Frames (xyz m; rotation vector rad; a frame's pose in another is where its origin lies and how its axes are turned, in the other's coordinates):
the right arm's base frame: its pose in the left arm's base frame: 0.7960 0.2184 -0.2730 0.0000 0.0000 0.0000
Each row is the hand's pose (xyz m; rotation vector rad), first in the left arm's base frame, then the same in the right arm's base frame.
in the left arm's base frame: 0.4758 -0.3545 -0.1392 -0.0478 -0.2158 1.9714
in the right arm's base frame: -0.3202 -0.5729 0.1338 -0.0478 -0.2158 1.9714
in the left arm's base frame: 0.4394 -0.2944 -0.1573 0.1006 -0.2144 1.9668
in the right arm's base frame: -0.3566 -0.5128 0.1157 0.1006 -0.2144 1.9668
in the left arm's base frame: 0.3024 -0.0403 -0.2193 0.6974 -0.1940 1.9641
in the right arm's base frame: -0.4936 -0.2587 0.0537 0.6974 -0.1940 1.9641
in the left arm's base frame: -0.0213 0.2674 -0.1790 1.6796 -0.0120 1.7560
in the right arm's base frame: -0.8173 0.0490 0.0940 1.6796 -0.0120 1.7560
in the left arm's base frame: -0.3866 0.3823 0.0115 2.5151 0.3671 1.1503
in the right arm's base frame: -1.1826 0.1639 0.2845 2.5151 0.3671 1.1503
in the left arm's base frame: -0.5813 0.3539 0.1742 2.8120 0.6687 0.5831
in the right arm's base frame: -1.3773 0.1355 0.4472 2.8120 0.6687 0.5831
